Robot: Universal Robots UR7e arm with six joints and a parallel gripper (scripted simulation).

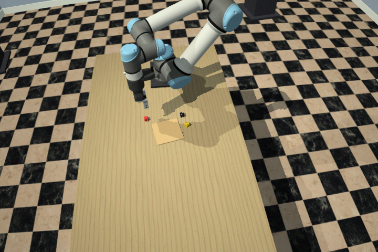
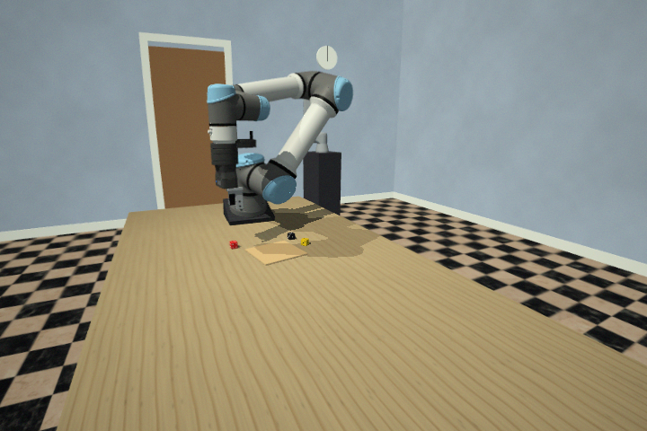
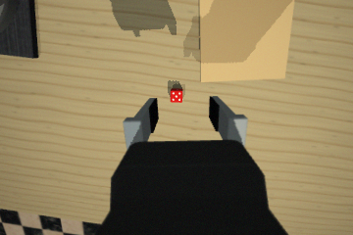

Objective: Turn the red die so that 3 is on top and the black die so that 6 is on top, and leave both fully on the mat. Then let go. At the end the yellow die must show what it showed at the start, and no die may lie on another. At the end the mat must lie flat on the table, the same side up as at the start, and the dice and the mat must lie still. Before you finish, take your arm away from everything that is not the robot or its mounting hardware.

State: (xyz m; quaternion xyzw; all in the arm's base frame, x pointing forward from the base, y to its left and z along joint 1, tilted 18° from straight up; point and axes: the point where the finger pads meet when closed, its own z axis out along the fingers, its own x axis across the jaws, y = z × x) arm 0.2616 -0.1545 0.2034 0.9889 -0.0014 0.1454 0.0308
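Now: hand 140 mm above the red die, 10 mm to the left of it and 10 mm past it. Round my hand: black die 180 mm to the left, 140 mm below, 20 mm ahead; yellow die 190 mm to the left, 140 mm below, 90 mm ahead; tan mat 150 mm below, 100 mm ahead, 80 mm to the left.
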